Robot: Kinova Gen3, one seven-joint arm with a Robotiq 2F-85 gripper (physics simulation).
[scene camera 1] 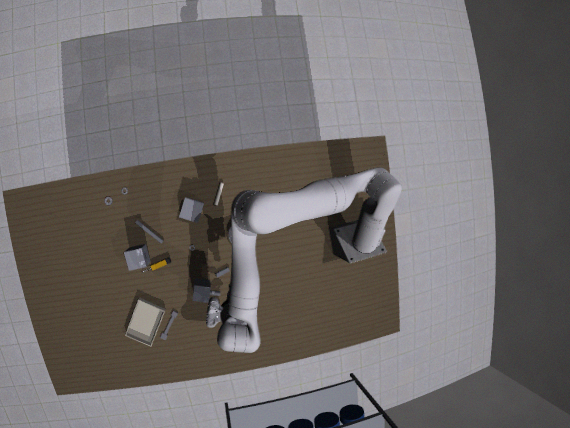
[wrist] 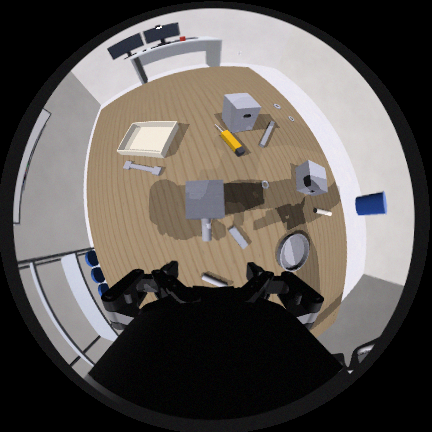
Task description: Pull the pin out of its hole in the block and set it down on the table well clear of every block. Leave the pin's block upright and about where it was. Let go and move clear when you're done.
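Places are measured from the arm's base along level axes (x ahead, y left, z up), in metres.
Pixels of known places: gripper, between the fingertips: point(wrist: 212, 269); arm's base, origin of its link: point(scene camera 1: 364, 242).
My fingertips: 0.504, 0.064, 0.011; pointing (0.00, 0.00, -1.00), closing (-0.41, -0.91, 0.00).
For each thing: its top centre in the pictures, then the offset to it from my fingertips, as dx, dy, dz.
- pin, centre of its top: point(wrist: 205, 223) point(scene camera 1: 212, 293) +0.055, -0.012, -0.054
- upright grey block, centre of its top: point(wrist: 204, 198) point(scene camera 1: 201, 294) +0.090, -0.025, -0.034
- grey bar, centre of its top: point(wrist: 238, 237) +0.002, -0.061, -0.111
- loose rod, centre of its top: point(wrist: 214, 282) -0.073, +0.024, -0.110
- round dish, centre of its top: point(wrist: 295, 252) -0.097, -0.181, -0.105
- tray, centre of its top: point(wrist: 143, 134) point(scene camera 1: 144, 323) +0.336, +0.059, -0.098
- yellow-handled tool, centre of its top: point(wrist: 227, 134) point(scene camera 1: 155, 266) +0.232, -0.139, -0.106
- white stick, centre of its top: point(wrist: 324, 211) point(scene camera 1: 218, 194) -0.049, -0.335, -0.110
The pin point(scene camera 1: 215, 293) point(wrist: 206, 231) is a light grey cylinder sticking out sideways from the near face of an upright grey block point(scene camera 1: 201, 291) point(wrist: 205, 199). Its inner end is hidden in the block. My gripper point(wrist: 212, 269) is open, with nothing between its fingers. In the wrist view its fingertips stand to the left and right, short of the pin's free end and apart from it, with the pin roughly in line with the gap. In the scene view the arm hides the fingers.
Two other grey blocks point(scene camera 1: 136, 258) point(scene camera 1: 191, 210) stand farther off. A grey bar point(wrist: 238, 237) lies right of the pin, a loose rod point(wrist: 215, 279) beyond the fingertips, and a round dish point(wrist: 294, 251) at right. A tray point(scene camera 1: 145, 320), yellow-handled tool point(scene camera 1: 160, 264) and white stick point(scene camera 1: 219, 193) lie around.
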